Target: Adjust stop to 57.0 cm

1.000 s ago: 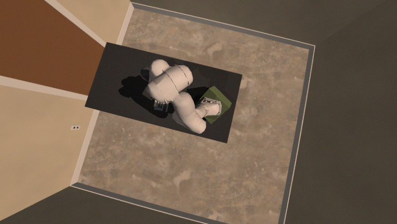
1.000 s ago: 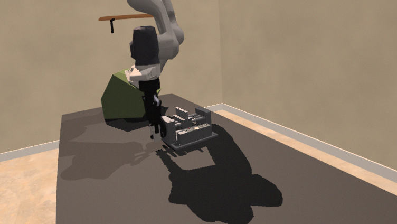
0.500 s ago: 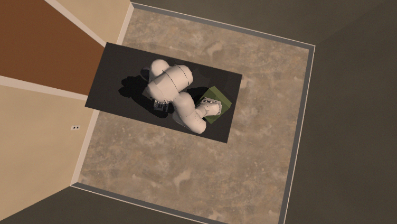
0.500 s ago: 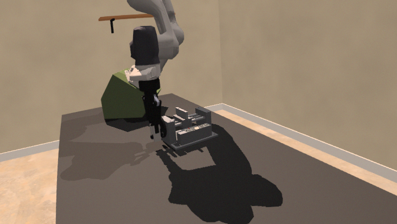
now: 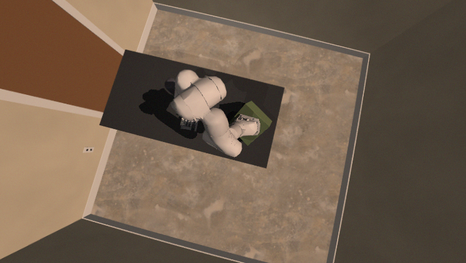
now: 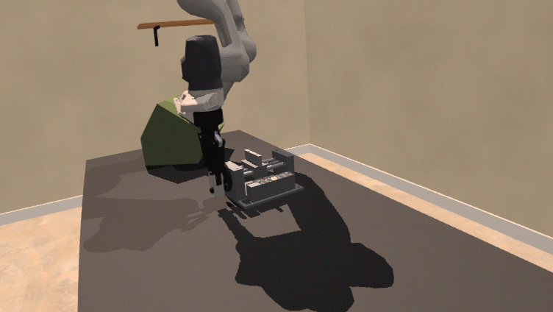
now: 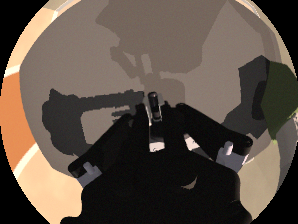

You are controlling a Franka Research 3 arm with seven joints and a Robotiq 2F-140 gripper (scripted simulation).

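The grey stop fixture is 130 mm to the left of my hand, 20 mm above it and 10 mm behind it. From my hand the other things lie so: handwheel: 20 mm to the left, 10 mm below, 10 mm behind.
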